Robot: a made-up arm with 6 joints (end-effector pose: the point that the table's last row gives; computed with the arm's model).
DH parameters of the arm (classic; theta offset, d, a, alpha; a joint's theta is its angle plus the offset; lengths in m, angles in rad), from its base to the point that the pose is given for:
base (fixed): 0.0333 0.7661 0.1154 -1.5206
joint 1: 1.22 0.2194 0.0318 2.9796
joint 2: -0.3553 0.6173 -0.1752 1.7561
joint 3: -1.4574 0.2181 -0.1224 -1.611
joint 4: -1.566 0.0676 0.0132 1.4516
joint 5: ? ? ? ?
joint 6: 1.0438 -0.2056 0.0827 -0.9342
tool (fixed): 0.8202 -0.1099 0 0
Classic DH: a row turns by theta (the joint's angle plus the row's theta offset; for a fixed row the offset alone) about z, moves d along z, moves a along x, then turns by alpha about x.
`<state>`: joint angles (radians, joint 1 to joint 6).
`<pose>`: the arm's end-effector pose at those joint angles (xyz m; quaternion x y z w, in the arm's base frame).
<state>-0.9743 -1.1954 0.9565 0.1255 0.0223 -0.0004</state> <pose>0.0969 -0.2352 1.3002 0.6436 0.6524 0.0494 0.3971</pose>
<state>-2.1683 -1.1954 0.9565 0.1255 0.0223 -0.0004</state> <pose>-0.3939 -0.2330 0.9314 0.5304 0.2976 0.4030 0.6839</pose>
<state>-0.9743 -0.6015 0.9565 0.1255 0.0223 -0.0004</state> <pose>-0.1567 -0.2670 1.1767 0.5891 0.5277 0.2602 0.5539</pose>
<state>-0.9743 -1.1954 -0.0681 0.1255 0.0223 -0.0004</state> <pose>0.0525 -0.5089 1.2719 0.8105 0.4554 0.3575 0.0886</pose>
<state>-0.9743 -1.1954 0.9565 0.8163 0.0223 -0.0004</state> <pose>0.0383 -0.2288 1.3101 0.6448 0.4170 0.1664 0.6186</pose>
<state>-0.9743 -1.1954 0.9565 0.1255 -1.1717 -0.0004</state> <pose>0.2773 -0.4591 1.1866 0.8730 0.3200 -0.3200 0.1817</pose>
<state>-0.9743 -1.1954 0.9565 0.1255 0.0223 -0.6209</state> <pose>0.1024 -0.2700 1.3651 0.5575 0.8134 -0.0344 0.1623</pose>
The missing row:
joint 5: -0.0405 0.0745 -0.165 -1.5708
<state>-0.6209 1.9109 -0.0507 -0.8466 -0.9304 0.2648</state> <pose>0.1058 -0.3673 0.6167 0.1835 0.3765 0.6892 0.5913</pose>
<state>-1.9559 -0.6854 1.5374 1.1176 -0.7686 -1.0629</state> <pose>-0.5425 -0.2303 0.7627 0.5470 0.2296 0.4828 0.6442</pose>
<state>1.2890 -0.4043 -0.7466 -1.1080 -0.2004 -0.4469</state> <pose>0.4530 -0.5174 0.6831 -0.4255 -0.2489 -0.2358 0.8375</pose>
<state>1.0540 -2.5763 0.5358 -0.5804 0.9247 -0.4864</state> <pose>0.2736 -0.4060 0.0630 -0.3352 0.0412 0.3765 0.8627</pose>
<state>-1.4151 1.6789 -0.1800 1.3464 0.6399 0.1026</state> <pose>0.4377 -0.3973 0.4847 0.3438 0.5351 -0.7579 0.1452</pose>
